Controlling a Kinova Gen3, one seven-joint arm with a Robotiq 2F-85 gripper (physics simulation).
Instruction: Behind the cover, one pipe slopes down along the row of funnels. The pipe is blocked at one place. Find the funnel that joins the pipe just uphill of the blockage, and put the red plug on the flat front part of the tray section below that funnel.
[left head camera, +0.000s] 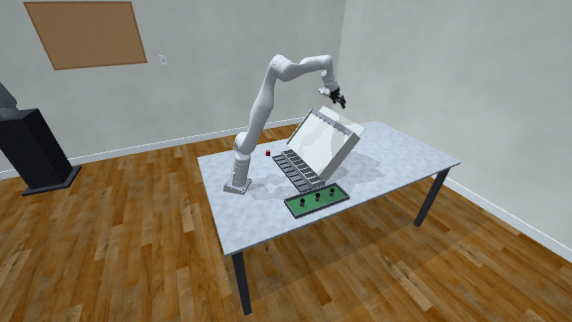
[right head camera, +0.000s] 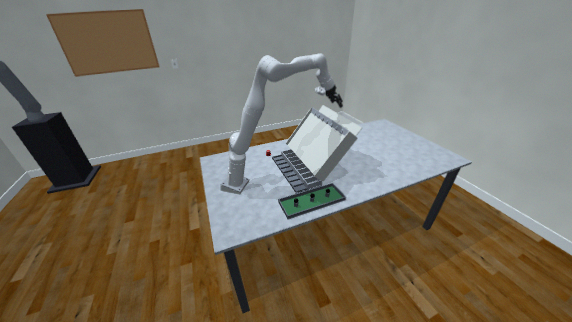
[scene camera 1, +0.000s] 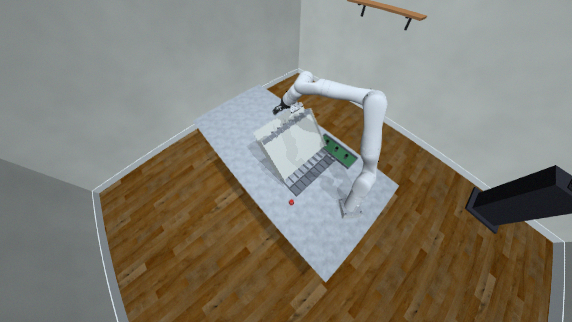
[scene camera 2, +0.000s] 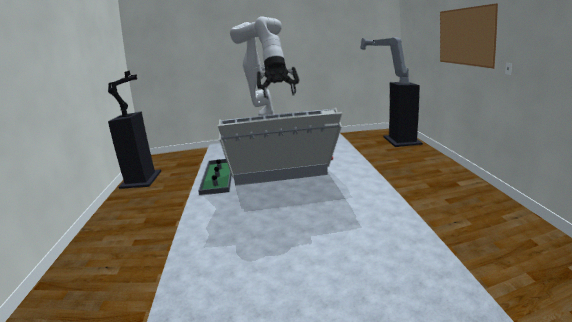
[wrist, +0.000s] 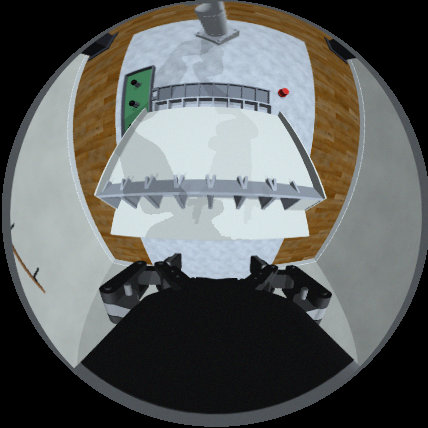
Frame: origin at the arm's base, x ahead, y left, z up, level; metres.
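Seen in the pictures: gripper, between the fingertips: (left head camera: 339, 105) (right head camera: 337, 104) (scene camera 1: 279, 110) (scene camera 2: 280, 96) (wrist: 215, 262); arm's base, origin of its link: (left head camera: 238, 181) (right head camera: 235, 181) (scene camera 1: 350, 205).
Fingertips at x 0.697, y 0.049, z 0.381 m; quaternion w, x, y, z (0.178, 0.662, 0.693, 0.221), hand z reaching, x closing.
Offsets run from my fingertips to a thing's top centre. "spot": to the spot under its first point. Level surfaces: height alone.
The red plug @(0.408 m back, 0.243 m left, 0.381 m down) (left head camera: 268, 153) (right head camera: 268, 153) (scene camera 1: 291, 202) (wrist: 283, 92) stands on the table beside one end of the sectioned grey tray @(spot: 0.361 m back, 0.045 m left, 0.414 m down) (scene camera 1: 307, 181) (wrist: 206, 91). The tilted white panel (left head camera: 317, 140) (scene camera 1: 295, 145) (wrist: 200, 145) rises behind the tray, with the funnel row (wrist: 220, 187) along its upper edge. In scene camera 2, a thin sloping pipe @(spot: 0.017 m back, 0.010 m right, 0.136 m down) (scene camera 2: 280, 132) with several small joints crosses the panel's back; a blockage cannot be made out. My gripper (left head camera: 343, 104) (right head camera: 340, 104) (scene camera 1: 276, 111) (scene camera 2: 279, 91) (wrist: 215, 262) is open and empty, above and behind the panel's top, far from the plug.
A green tray @(spot: 0.365 m back, 0.359 m right, 0.417 m down) (left head camera: 310, 205) (scene camera 1: 340, 156) (wrist: 139, 94) with three black-topped posts lies on the table @(0.420 m down) (left head camera: 245, 225) (scene camera 2: 300, 280), near the opposite end of the sectioned tray from the plug. Two dark pedestals (scene camera 2: 132, 150) (scene camera 2: 404, 117) with other arms stand away from the table.
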